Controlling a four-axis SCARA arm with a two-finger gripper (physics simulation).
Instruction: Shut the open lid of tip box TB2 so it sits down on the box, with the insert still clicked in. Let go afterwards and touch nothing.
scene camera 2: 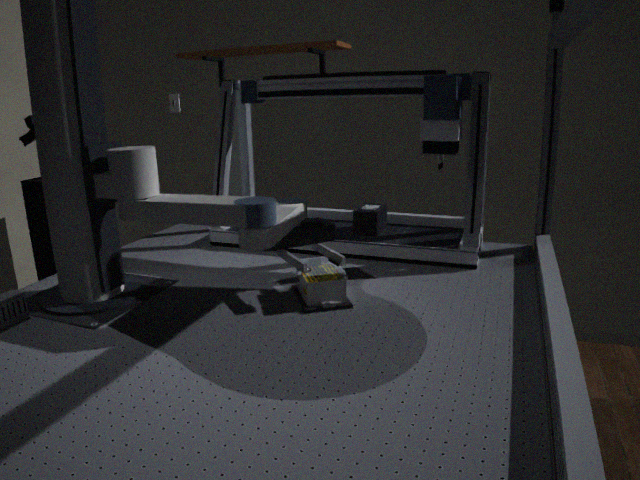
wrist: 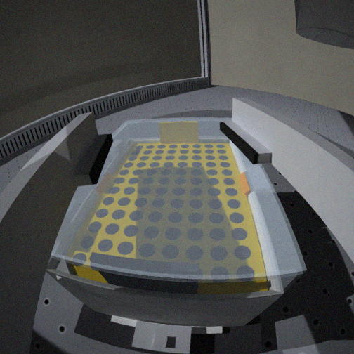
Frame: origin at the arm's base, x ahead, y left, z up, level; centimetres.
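Seen in the pictures: gripper, fingertip midpoint: [scene camera 2: 324,264]; arm's base, origin of the base link: [scene camera 2: 94,299].
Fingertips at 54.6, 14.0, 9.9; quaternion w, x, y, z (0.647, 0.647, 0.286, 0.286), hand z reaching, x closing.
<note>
Offsets run from my fingertips to a thing's middle, as dx, dy, dz. "spot": to the spot under its first point.
The tip box @(-1.9, +2.0, -4.8) [scene camera 2: 323,290] [wrist: 165,302] stands on the perforated table, its front towards the bottom of the wrist view. Its clear lid [wrist: 282,225] lies over the yellow insert [wrist: 116,234]; whether it is fully seated is unclear. The insert's holes show through the lid, and an orange clip [wrist: 245,184] shows at the side. No TB2 label can be read. My gripper [scene camera 2: 323,264] [wrist: 165,116] is shut as far as it goes, with a gap between its fingers and nothing gripped. The fingers are at the two sides of the box's far part; contact cannot be told.
Behind the box stands a gantry frame [scene camera 2: 478,155] with a dark block @(spot: -0.3, +37.5, +0.6) [scene camera 2: 369,221] on its deck. A white block [scene camera 2: 224,236] is near its left corner. The arm [scene camera 2: 196,207] reaches in from the left. A raised rail [scene camera 2: 563,330] runs along the right edge.
</note>
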